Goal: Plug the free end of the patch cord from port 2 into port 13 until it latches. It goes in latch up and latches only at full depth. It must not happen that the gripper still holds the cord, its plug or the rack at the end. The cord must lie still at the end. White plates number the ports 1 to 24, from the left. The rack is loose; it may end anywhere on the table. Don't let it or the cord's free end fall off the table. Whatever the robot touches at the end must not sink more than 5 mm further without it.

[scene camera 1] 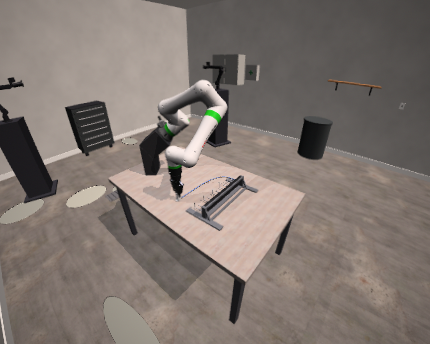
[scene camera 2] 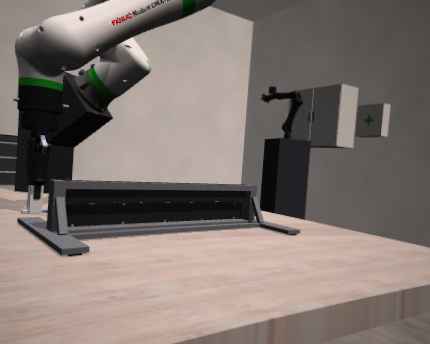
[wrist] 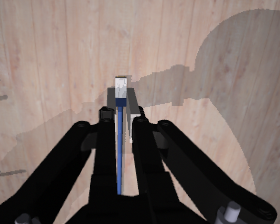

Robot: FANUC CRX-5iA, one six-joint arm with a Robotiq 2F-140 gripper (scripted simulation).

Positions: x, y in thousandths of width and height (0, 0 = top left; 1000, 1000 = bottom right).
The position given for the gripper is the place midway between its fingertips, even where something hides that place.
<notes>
In view: the gripper (scene camera 2: 80, 618).
The gripper also shows in the wrist view (wrist: 430, 444).
</notes>
